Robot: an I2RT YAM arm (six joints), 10 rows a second.
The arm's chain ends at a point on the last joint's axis. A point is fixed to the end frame.
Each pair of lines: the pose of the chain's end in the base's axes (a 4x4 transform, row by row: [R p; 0 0 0 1], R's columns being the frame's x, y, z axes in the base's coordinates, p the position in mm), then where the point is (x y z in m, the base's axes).
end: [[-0.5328 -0.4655 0.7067 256.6], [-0.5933 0.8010 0.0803 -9.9], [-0.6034 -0.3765 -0.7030 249.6], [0 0 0 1]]
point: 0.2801 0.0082 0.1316
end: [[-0.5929 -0.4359 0.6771 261.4], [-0.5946 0.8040 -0.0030 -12.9], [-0.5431 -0.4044 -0.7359 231.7], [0 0 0 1]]
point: 0.2804 -0.0032 0.1119
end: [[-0.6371 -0.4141 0.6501 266.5], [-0.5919 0.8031 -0.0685 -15.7], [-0.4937 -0.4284 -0.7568 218.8], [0 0 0 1]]
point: 0.2817 -0.0125 0.0981
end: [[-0.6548 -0.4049 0.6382 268.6], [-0.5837 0.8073 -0.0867 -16.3], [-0.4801 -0.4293 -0.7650 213.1], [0 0 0 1]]
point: 0.2822 -0.0143 0.0922
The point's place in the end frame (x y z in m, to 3 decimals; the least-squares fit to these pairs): 0.048 0.048 0.101
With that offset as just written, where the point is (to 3 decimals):
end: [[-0.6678 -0.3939 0.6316 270.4], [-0.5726 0.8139 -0.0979 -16.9], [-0.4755 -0.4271 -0.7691 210.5], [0 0 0 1]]
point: 0.283 -0.015 0.089
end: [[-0.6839 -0.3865 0.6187 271.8], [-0.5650 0.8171 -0.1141 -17.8], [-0.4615 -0.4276 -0.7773 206.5], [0 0 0 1]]
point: 0.283 -0.017 0.085
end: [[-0.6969 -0.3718 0.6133 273.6], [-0.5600 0.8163 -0.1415 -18.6], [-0.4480 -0.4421 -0.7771 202.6], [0 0 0 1]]
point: 0.284 -0.021 0.081
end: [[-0.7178 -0.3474 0.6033 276.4], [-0.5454 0.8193 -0.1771 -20.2], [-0.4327 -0.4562 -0.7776 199.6], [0 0 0 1]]
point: 0.286 -0.025 0.078
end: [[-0.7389 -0.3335 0.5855 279.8], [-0.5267 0.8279 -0.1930 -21.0], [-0.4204 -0.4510 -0.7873 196.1], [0 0 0 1]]
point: 0.287 -0.026 0.075
